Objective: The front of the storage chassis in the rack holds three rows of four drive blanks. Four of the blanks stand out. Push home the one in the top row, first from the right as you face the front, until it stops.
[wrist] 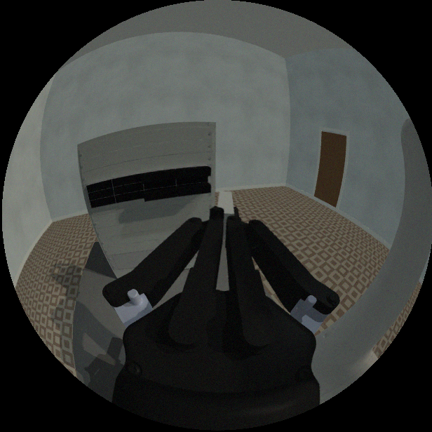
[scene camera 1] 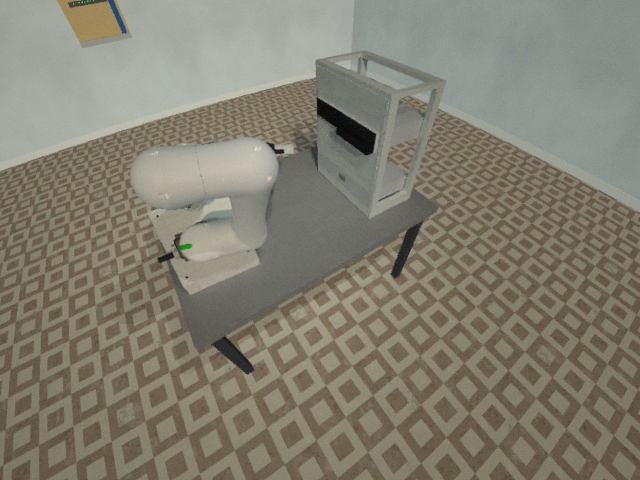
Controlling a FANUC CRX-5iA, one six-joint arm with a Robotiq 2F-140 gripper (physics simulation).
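Places are measured from the arm's base along level axes (x left, y back, z up), in millimetres.
Where they show: gripper, fingertip midpoint: (scene camera 1: 293, 148).
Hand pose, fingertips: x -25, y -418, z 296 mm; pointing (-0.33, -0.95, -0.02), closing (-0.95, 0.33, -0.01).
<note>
After its pixels a point has its place.
The storage chassis (scene camera 1: 330, 116) @(x 238, y -727, z 240 mm) (wrist: 102, 192) is a black band across the front of the pale grey rack (scene camera 1: 354, 93) @(x 93, y -753, z 388 mm) (wrist: 150, 145). Its blanks are very dark, and how far each stands out is hard to tell. The top-row blank at the right end (wrist: 195, 174) shows in the wrist view near the rack's right post. My gripper (scene camera 1: 288, 148) @(x -25, y -418, z 296 mm) (wrist: 224, 201) is shut and empty, pointing forward. In the scene view its pale tips show beyond the arm, left of the rack and apart from it. Much of the gripper is hidden behind the arm there.
The rack stands at the far end of the grey table (scene camera 1: 305, 227) @(x 4, y -453, z -178 mm). The white arm (scene camera 1: 206, 173) @(x -363, y -109, z 515 mm) is folded above its base plate (scene camera 1: 222, 271) @(x -98, y -10, z -118 mm) at the other end. A brown door (wrist: 330, 167) is in the wall at the right of the wrist view.
</note>
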